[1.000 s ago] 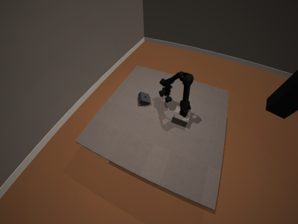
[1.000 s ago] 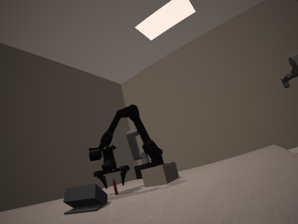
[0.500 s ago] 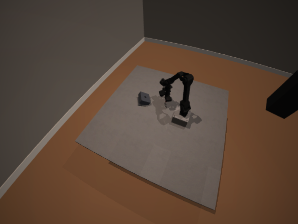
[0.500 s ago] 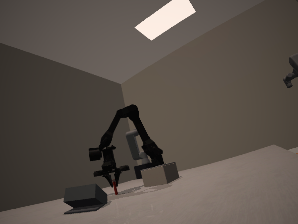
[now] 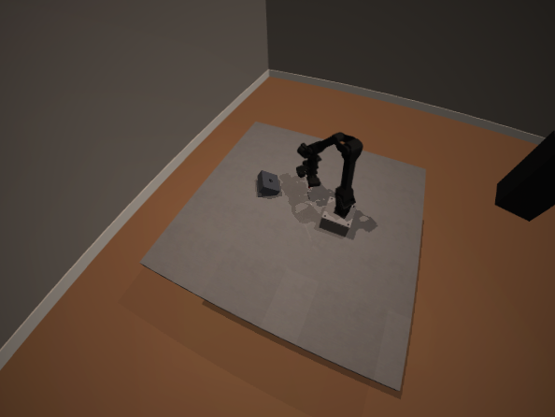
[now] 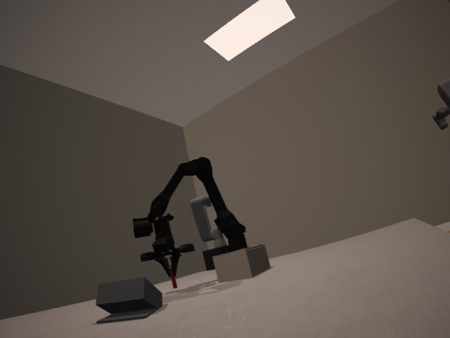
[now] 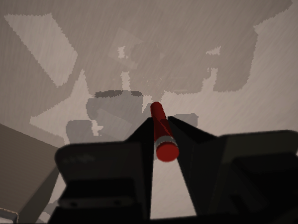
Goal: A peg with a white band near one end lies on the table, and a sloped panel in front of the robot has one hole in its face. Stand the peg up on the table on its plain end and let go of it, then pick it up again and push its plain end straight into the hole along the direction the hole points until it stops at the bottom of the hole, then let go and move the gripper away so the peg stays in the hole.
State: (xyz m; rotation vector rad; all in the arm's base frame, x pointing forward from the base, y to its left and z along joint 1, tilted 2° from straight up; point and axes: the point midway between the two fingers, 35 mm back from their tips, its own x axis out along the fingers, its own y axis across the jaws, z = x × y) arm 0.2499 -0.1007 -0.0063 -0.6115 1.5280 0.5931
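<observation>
Now: the sloped panel 210 mm ahead of my gripper tip, 130 mm to the left of it and 20 mm below it. Also, from my gripper tip: red peg: 20 mm above.
</observation>
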